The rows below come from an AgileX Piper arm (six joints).
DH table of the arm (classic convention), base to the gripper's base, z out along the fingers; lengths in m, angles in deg. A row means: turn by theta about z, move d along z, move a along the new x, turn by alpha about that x. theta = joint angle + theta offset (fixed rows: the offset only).
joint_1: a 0; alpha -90; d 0.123; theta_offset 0
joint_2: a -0.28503; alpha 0; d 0; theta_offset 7.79
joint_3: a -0.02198; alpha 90; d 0; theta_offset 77.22
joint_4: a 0; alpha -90; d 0.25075; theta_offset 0
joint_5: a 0; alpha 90; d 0; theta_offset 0
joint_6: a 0; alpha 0; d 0.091; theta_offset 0
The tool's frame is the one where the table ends.
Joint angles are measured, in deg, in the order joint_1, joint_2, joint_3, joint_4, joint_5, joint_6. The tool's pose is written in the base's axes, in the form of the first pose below.
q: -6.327, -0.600, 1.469, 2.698, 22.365, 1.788
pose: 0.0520 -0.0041 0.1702 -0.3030 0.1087 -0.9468 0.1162 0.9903 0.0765
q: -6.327, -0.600, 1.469, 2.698, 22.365, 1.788
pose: 0.0520 -0.0041 0.1702 -0.3030 0.1087 -0.9468 0.1162 0.9903 0.0765
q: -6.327, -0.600, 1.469, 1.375, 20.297, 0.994
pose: 0.0529 -0.0051 0.1733 -0.2725 0.0703 -0.9596 0.1132 0.9927 0.0406
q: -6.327, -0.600, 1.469, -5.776, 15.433, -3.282
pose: 0.0544 -0.0085 0.1809 -0.2123 -0.1312 -0.9683 0.1048 0.9822 -0.1561
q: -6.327, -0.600, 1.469, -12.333, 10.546, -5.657
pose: 0.0554 -0.0097 0.1888 -0.1474 -0.2908 -0.9454 0.1089 0.9452 -0.3077
